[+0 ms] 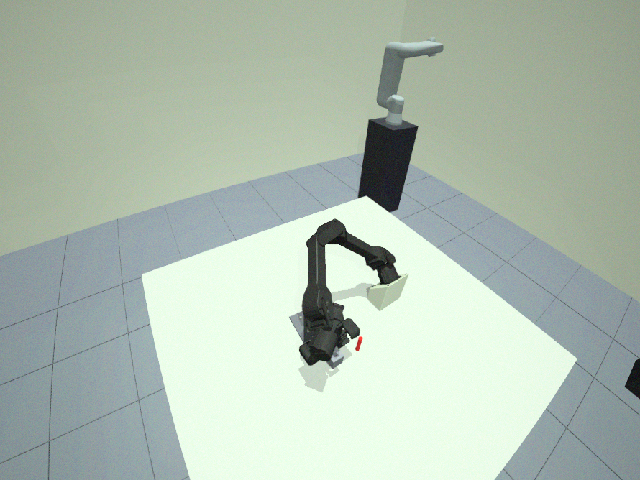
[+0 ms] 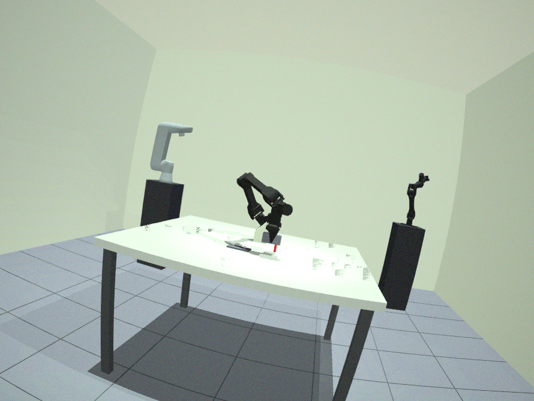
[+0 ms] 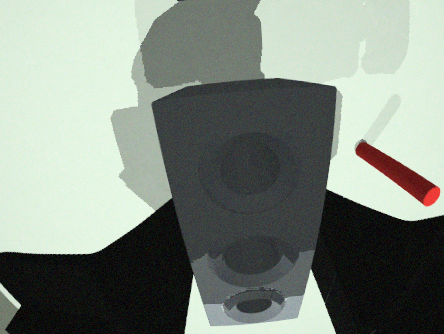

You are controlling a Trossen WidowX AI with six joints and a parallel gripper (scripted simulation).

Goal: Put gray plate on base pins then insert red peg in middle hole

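My gripper tip is 120 mm past the red peg, 30 mm above it and 10 mm to the right of it. Round my gripper tip: gray plate (30 mm above).
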